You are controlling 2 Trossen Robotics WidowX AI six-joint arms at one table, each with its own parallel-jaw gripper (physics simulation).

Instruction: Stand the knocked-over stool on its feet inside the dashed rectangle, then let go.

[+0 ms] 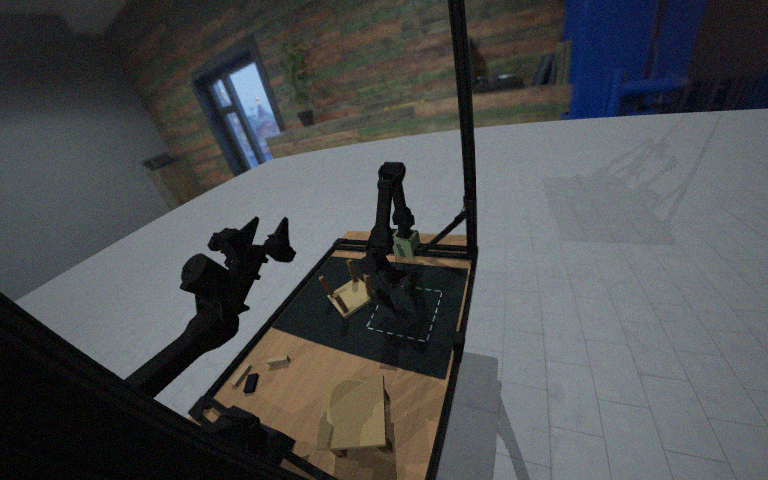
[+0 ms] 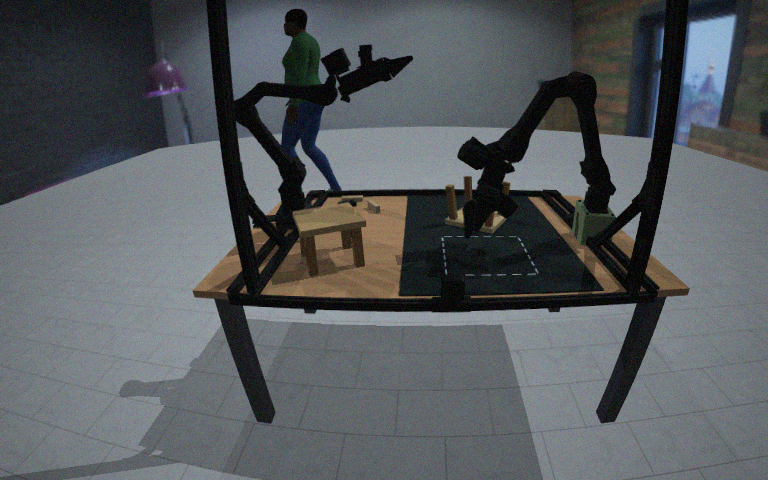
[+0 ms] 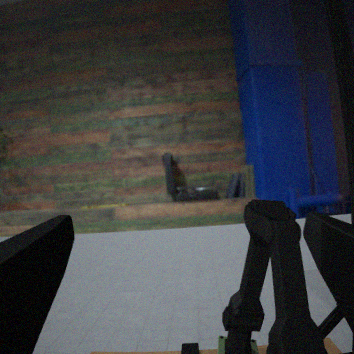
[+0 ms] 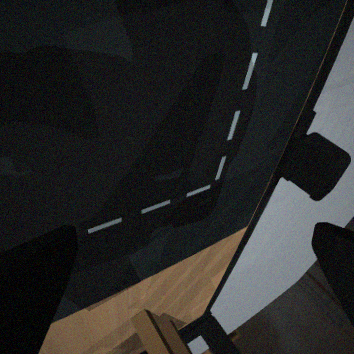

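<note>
The small wooden stool [image 1: 353, 294] [image 2: 452, 202] lies upside down on the dark mat [image 1: 306, 314] [image 2: 563, 271], legs pointing up, just outside the far left side of the white dashed rectangle [image 1: 401, 334] [image 2: 492, 274] [image 4: 232, 124]. My right gripper [image 1: 393, 296] [image 2: 484, 216] [image 4: 196, 236] is open and empty. It hangs low beside the stool, over the rectangle's far edge. My left gripper [image 1: 265, 235] [image 2: 392, 64] [image 3: 191, 225] is open and empty. It is raised high above the table's other end and faces the room.
A larger wooden stool [image 1: 358, 414] [image 2: 327, 221] [image 4: 151, 330] stands upright on the bare wood. Small blocks [image 1: 278, 362] [image 2: 374, 207] lie near the left arm's base. A green block [image 1: 405, 243] [image 2: 587, 221] sits by the right arm's base. A black post [image 1: 463, 119] [image 2: 222, 119] rises at a table corner. A person [image 2: 303, 95] walks behind.
</note>
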